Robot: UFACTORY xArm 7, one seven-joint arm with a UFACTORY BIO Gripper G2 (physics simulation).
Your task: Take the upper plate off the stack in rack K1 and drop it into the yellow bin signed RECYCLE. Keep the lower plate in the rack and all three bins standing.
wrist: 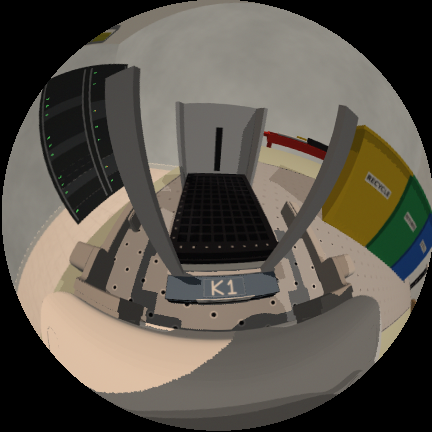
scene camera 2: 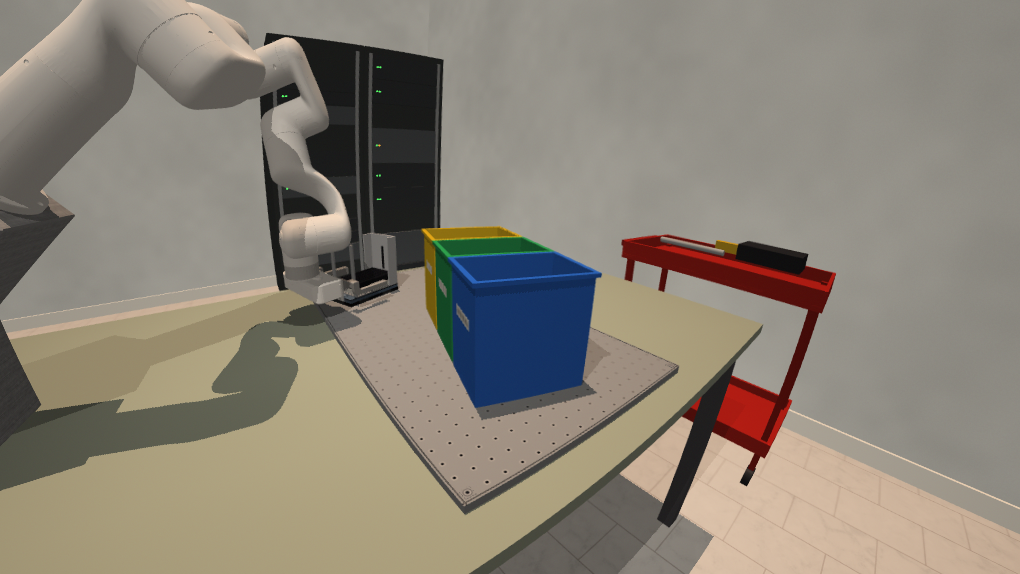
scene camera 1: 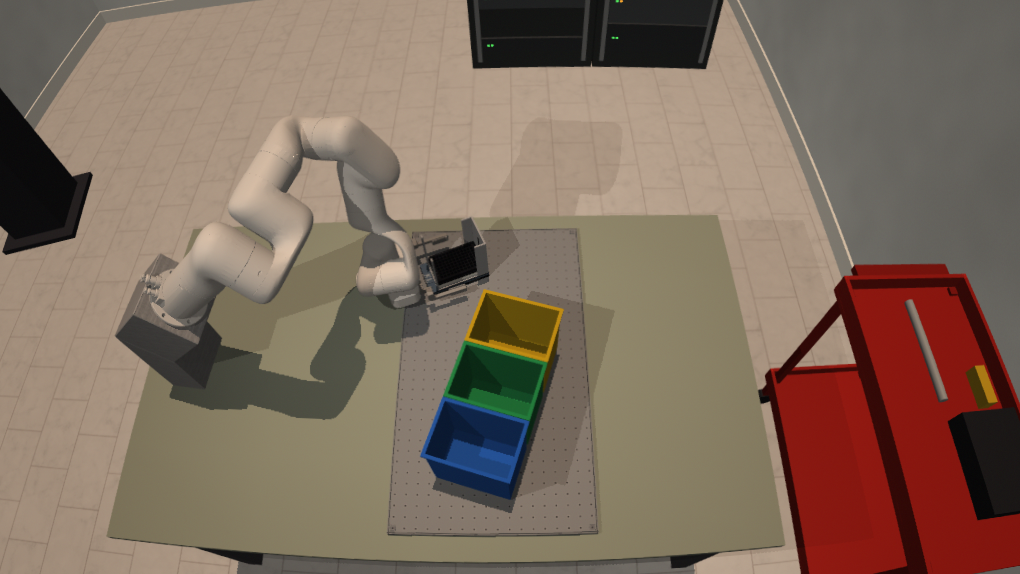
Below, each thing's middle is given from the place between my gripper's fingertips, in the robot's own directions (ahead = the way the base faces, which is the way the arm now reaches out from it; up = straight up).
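Scene:
Black plate [scene camera 1: 460, 261]: my gripper right at it. Going by their middles, the plate is nearest to my gripper of the things named here. Counted from my hand: yellow bin [scene camera 1: 515, 325], 90 mm ahead, 280 mm to the right, 50 mm above; green bin [scene camera 1: 507, 383], 30 mm ahead, 400 mm to the right, 50 mm above; blue bin [scene camera 2: 521, 322], 30 mm behind, 510 mm to the right, 50 mm above. Going by their middles, blue bin farthest from my gripper of the things named here.

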